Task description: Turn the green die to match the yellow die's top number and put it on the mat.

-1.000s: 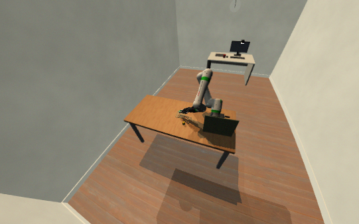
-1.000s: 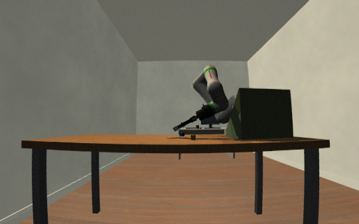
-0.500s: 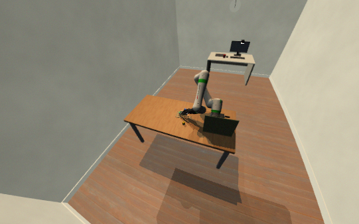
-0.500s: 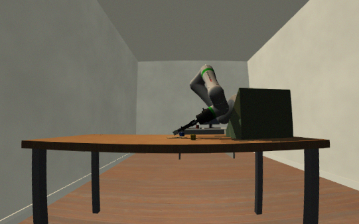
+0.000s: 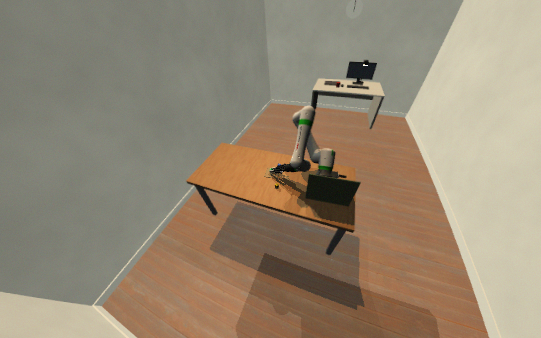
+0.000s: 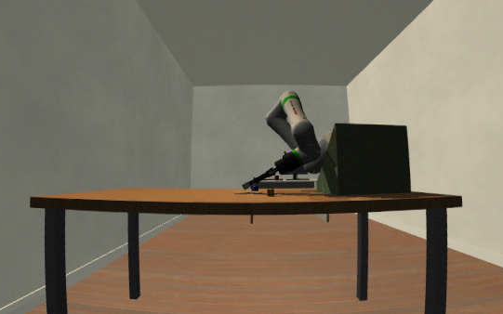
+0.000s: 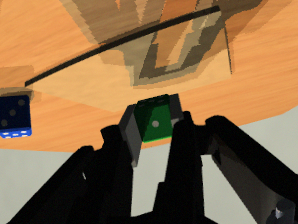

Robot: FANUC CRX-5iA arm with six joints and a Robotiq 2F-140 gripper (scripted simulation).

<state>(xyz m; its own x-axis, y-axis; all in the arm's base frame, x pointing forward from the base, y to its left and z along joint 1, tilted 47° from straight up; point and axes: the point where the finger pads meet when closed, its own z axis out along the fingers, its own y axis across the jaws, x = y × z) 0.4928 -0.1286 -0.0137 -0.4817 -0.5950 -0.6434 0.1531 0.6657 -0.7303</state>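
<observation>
My hand is 20 mm short of the green die and 10 mm above it. Also, from my hand: blue die: 110 mm to the right, 40 mm behind, 30 mm below; yellow die: 170 mm to the left, 80 mm behind, 30 mm below; pale mat: 40 mm below, 10 mm ahead.
</observation>
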